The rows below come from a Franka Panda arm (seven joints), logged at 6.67 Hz.
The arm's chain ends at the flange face. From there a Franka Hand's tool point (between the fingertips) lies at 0.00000 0.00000 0.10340 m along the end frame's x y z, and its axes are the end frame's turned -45 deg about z.
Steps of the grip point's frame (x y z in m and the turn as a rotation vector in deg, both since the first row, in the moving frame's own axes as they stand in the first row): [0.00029 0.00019 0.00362 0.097 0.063 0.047]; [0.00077 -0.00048 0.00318 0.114 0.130 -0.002]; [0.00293 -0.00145 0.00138 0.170 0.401 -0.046]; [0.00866 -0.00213 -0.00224 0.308 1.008 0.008]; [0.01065 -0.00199 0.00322 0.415 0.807 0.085]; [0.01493 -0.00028 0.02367 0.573 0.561 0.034]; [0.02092 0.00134 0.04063 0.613 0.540 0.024]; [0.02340 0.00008 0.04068 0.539 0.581 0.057]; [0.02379 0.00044 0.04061 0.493 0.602 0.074]
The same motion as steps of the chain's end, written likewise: [0.00038 0.00013 0.00362 0.113 -0.024 0.047]; [0.00018 -0.00057 0.00318 0.173 0.011 -0.002]; [0.00075 -0.00237 0.00138 0.404 0.163 -0.046]; [0.00372 -0.00595 -0.00222 0.931 0.495 0.008]; [0.00562 -0.00738 0.00323 0.864 0.277 0.085]; [0.01037 -0.00931 0.02368 0.802 -0.008 0.034]; [0.01583 -0.01237 0.04064 0.815 -0.052 0.024]; [0.01655 -0.01506 0.04069 0.792 0.030 0.057]; [0.01699 -0.01511 0.04062 0.774 0.077 0.074]
